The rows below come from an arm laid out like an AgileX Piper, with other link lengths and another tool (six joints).
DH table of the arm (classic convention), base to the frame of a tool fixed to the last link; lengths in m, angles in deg. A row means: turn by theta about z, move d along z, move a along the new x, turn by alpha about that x. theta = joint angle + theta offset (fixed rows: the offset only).
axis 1: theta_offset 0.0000  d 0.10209  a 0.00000  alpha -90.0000
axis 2: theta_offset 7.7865  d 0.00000  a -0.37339  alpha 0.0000
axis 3: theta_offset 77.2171  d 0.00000  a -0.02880  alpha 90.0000
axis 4: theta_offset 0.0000  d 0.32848  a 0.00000  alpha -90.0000
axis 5: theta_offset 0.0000  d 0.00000  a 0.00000  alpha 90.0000
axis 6: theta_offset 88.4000  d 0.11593  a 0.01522  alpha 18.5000
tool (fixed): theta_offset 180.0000  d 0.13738  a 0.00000  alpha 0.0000
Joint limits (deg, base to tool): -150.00..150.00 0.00..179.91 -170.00..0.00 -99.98..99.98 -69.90..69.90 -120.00..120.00
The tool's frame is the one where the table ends.
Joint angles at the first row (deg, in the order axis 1, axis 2, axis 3, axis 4, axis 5, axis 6):
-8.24, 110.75, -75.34, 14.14, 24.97, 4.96
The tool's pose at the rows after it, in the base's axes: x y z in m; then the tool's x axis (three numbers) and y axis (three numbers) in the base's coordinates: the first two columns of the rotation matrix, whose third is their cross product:
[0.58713, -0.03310, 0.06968, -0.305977, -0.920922, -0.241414, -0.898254, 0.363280, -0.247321]
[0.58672, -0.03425, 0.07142, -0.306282, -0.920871, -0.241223, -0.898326, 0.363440, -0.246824]
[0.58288, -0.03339, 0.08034, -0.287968, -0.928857, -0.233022, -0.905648, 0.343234, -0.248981]
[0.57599, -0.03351, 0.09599, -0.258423, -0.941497, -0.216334, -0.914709, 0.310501, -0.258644]
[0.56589, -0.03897, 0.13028, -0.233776, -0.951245, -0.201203, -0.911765, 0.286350, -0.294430]
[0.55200, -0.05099, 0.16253, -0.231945, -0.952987, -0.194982, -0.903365, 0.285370, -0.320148]
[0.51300, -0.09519, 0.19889, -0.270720, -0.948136, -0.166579, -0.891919, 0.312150, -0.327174]
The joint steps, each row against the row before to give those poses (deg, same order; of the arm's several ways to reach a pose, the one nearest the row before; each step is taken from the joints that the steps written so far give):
-0.05, 0.00, -0.06, -0.07, 0.00, 0.00
-0.14, -0.14, -0.13, 0.00, 0.31, -0.08
0.00, -1.00, -0.19, -0.07, 1.33, -1.02
-0.05, -1.89, -0.07, -0.42, 1.81, -1.52
-0.61, -3.93, 0.00, -0.63, 2.13, -1.25
-1.57, -3.84, 0.00, -0.01, 2.53, -1.09
-5.63, -5.80, 0.91, -0.29, 5.10, -2.76

